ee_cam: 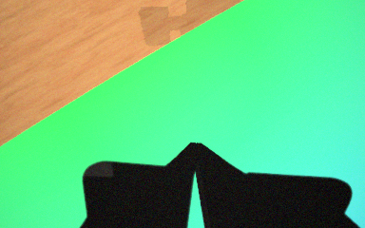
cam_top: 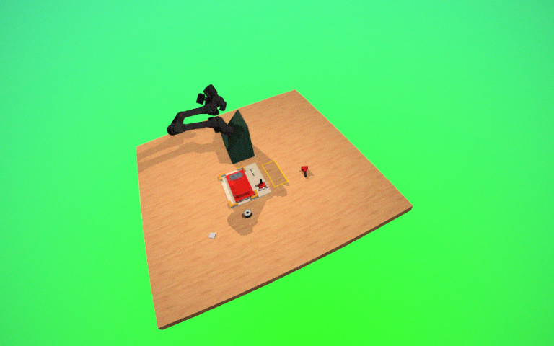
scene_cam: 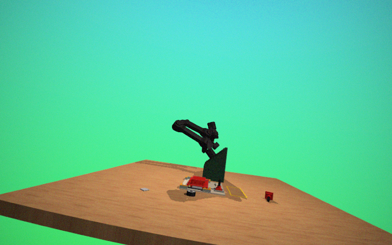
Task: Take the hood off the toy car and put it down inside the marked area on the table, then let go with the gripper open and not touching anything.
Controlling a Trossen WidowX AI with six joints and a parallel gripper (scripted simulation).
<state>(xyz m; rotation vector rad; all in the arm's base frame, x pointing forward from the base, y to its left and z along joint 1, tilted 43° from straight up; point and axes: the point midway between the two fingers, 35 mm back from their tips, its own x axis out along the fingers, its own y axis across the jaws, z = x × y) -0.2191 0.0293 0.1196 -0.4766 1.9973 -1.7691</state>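
Now: the red hood 59 cm ahead of my gripper tip and 20 cm below it. The rest, counted from my gripper tip: small grey tile (78 cm ahead, 24 cm below, 22 cm to the right); black wheel (74 cm ahead, 23 cm below, 2 cm to the right).
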